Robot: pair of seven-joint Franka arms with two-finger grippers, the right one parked.
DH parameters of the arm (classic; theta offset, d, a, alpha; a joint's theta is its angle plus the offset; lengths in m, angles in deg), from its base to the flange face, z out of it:
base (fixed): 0 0 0 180
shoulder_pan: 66.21 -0.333 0 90
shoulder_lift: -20.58 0 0 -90
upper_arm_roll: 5.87 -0.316 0.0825 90
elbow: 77.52 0 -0.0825 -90
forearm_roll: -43.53 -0.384 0 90
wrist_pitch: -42.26 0 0.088 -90
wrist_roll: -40.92 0.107 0 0
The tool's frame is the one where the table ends.
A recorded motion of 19 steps. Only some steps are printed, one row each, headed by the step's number.
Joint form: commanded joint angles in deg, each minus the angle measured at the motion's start. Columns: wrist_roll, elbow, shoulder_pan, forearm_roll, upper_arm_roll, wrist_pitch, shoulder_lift.
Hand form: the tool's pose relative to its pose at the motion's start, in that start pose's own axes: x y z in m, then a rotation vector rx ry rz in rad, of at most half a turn. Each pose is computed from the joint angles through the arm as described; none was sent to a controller.
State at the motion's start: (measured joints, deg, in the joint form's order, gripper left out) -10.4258 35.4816 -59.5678 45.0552 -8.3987 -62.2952 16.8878
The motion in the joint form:
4: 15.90 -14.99 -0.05 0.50 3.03 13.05 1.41
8: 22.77 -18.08 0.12 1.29 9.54 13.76 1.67
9: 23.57 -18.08 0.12 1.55 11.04 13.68 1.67
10: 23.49 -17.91 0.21 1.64 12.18 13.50 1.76
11: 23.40 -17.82 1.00 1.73 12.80 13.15 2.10
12: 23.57 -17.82 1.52 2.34 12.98 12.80 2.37
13: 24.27 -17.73 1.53 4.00 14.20 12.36 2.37
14: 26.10 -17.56 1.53 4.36 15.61 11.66 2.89
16: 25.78 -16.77 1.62 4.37 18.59 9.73 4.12
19: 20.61 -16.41 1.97 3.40 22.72 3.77 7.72
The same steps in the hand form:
4: -0.0251 0.0210 -0.0915 -0.0070 0.0039 0.3350
8: -0.0811 0.0568 -0.1110 -0.0306 0.0267 0.5727
9: -0.0942 0.0638 -0.1104 -0.0321 0.0255 0.6127
10: -0.1045 0.0696 -0.1079 -0.0303 0.0238 0.6325
11: -0.1155 0.0773 -0.1040 -0.0291 0.0214 0.6551
12: -0.1215 0.0821 -0.1018 -0.0372 0.0140 0.6699
13: -0.1349 0.0885 -0.1012 -0.0597 -0.0029 0.7027
14: -0.1460 0.0969 -0.0956 -0.0634 -0.0078 0.7579
16: -0.1689 0.1141 -0.0794 -0.0615 -0.0134 0.8024
19: -0.1960 0.1483 -0.0511 -0.0881 0.0030 0.7847

